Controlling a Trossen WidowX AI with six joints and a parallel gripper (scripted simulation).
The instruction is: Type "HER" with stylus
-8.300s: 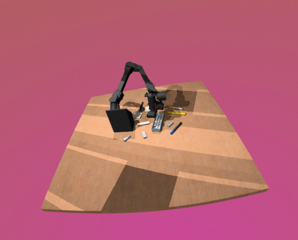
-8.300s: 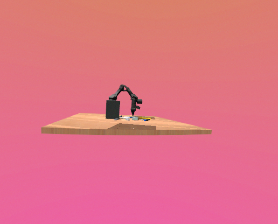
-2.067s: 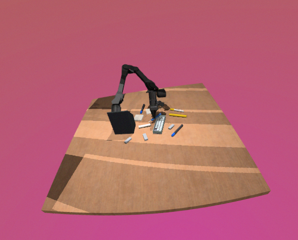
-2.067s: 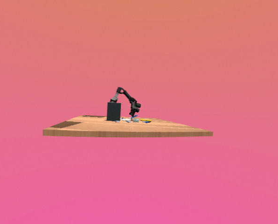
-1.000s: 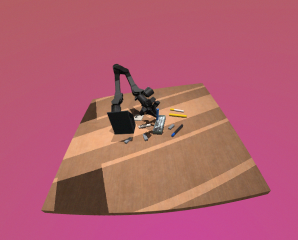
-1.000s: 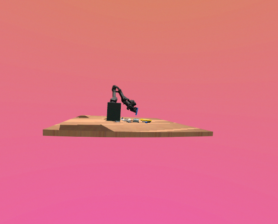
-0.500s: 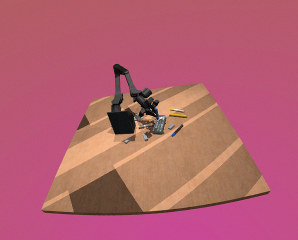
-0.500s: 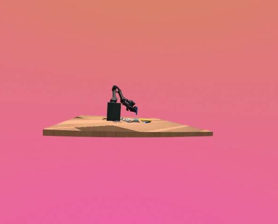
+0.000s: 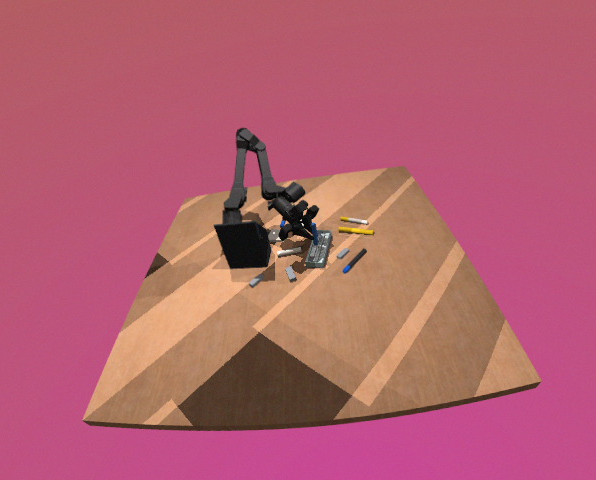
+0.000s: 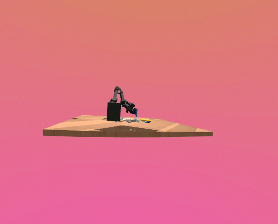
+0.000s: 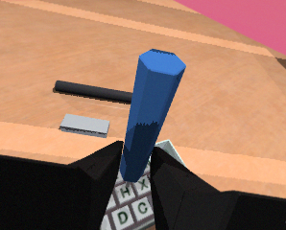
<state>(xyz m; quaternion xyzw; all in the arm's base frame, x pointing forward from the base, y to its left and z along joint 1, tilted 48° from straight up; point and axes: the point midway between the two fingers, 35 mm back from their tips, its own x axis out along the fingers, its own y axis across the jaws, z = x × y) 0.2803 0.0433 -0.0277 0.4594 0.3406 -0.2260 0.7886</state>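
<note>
Right now my gripper tip is 10 cm short of the grey block, 8 cm above it and 1 cm to the left of it. The rest, counted from my gripper tip: blue stylus (2 cm below); then white stick (11 cm behind, 8 cm below, 3 cm to the left).
</note>
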